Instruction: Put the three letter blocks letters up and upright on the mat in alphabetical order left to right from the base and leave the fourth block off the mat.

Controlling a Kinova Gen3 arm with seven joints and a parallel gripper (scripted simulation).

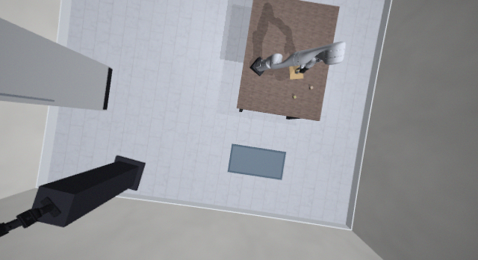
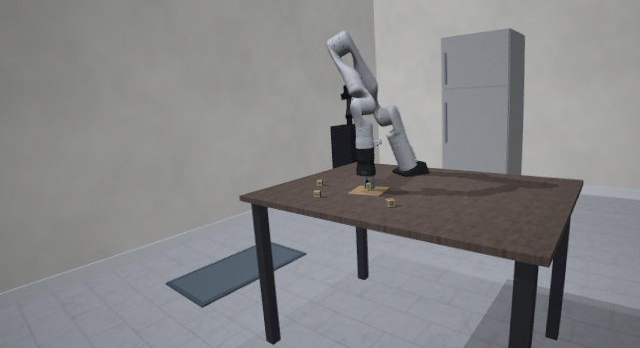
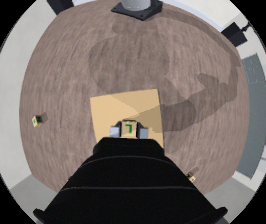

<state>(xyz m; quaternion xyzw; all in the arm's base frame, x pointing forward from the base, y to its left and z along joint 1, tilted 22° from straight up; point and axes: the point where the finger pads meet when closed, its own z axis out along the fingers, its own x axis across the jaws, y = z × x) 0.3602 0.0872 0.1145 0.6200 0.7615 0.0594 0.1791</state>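
The mat is 3 cm below my hand. From my hand the other things lie so: tan block 20 cm ahead, 12 cm to the right, 2 cm below.
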